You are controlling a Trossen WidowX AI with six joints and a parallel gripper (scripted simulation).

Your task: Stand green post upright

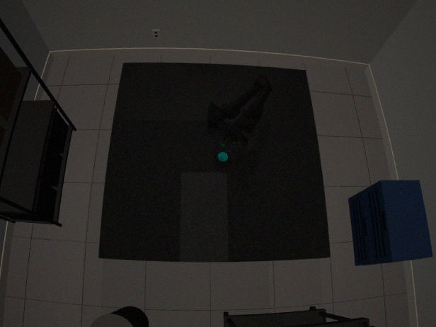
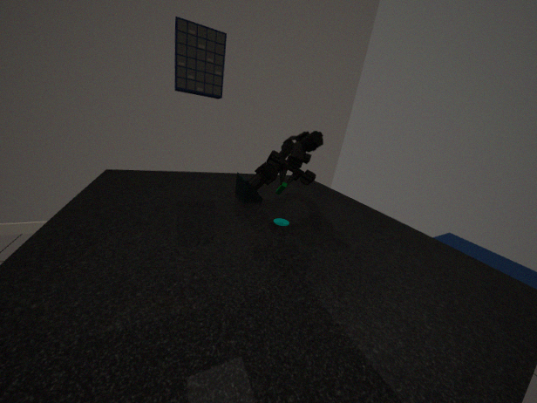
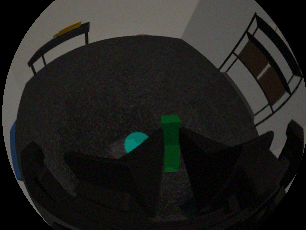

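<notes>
The cyan circle lies 20 mm ahead of my gripper tip, 10 mm to the left of it and 140 mm below it. The rest, counted from my gripper tip: green post: 10 mm behind, 10 mm below.
</notes>
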